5 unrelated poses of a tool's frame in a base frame.
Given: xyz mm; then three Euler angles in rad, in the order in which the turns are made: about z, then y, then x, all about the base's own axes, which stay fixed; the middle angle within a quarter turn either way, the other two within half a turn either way.
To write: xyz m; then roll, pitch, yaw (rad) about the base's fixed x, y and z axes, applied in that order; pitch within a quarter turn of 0, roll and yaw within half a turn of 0. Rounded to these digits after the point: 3 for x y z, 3 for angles.
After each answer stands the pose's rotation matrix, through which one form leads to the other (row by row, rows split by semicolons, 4 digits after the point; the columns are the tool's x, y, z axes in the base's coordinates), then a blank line. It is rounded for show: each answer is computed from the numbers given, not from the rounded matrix.
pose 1, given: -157, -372, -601, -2.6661, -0.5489, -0.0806
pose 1, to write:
-0.157, -0.372, -0.601, 0.349, 0.440, -2.565
-0.7585 0.3905 -0.5217; -0.4936 -0.8670 0.0687; -0.4255 0.3097 0.8503

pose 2, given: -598, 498, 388, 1.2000, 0.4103, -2.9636
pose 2, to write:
-0.598, 0.498, 0.388, -2.697, 0.023, -1.232
0.3323 -0.8547 0.3989; -0.9429 -0.2908 0.1624; -0.0228 -0.4301 -0.9025

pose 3, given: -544, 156, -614, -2.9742, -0.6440, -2.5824
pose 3, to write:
-0.544, 0.156, -0.614, 2.568, -0.631, -2.926
-0.7885 0.1332 -0.6004; -0.1728 0.8889 0.4242; 0.5902 0.4383 -0.6779

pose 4, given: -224, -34, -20, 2.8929, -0.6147, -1.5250
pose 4, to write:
-0.224, -0.034, -0.020, 1.532, 0.275, -2.537
-0.7918 -0.2011 -0.5767; -0.5471 -0.1862 0.8161; -0.2715 0.9617 0.0374

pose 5, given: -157, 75, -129, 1.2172, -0.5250, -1.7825
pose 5, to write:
-0.157, 0.075, -0.129, -2.220, 1.265, -0.091
0.2996 -0.8118 -0.5012; -0.0274 -0.5325 0.8460; -0.9537 -0.2397 -0.1818

